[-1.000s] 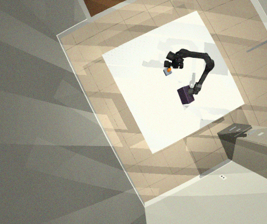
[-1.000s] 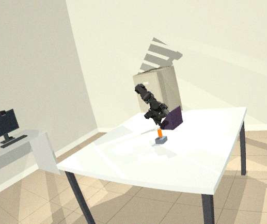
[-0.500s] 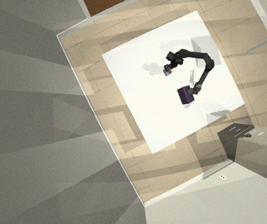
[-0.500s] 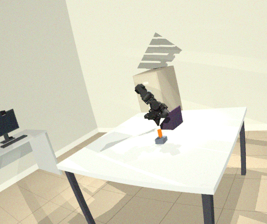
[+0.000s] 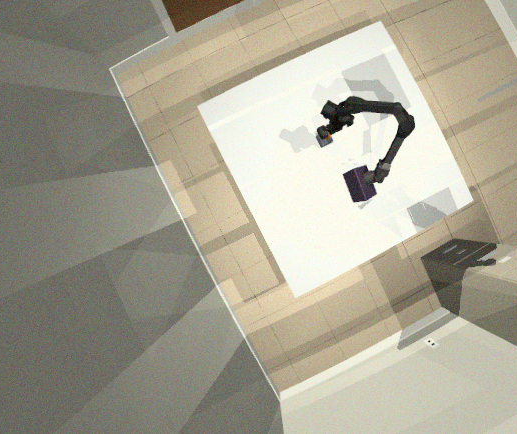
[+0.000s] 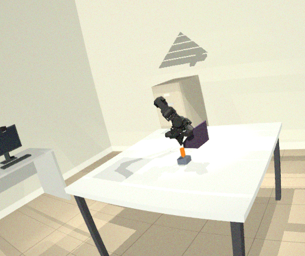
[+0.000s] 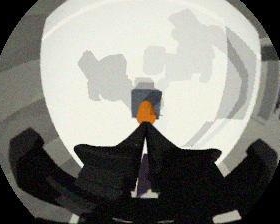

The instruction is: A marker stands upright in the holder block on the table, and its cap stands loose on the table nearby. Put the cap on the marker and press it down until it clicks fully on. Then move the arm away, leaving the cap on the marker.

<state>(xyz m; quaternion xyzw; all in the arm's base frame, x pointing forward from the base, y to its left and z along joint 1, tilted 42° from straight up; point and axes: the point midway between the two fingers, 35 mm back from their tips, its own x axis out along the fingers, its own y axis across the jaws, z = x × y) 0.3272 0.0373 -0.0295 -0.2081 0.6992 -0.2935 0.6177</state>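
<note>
Now: gripper tip 40 mm above the orange cap. Round my gripper tip: grey holder block (100 mm below).
</note>
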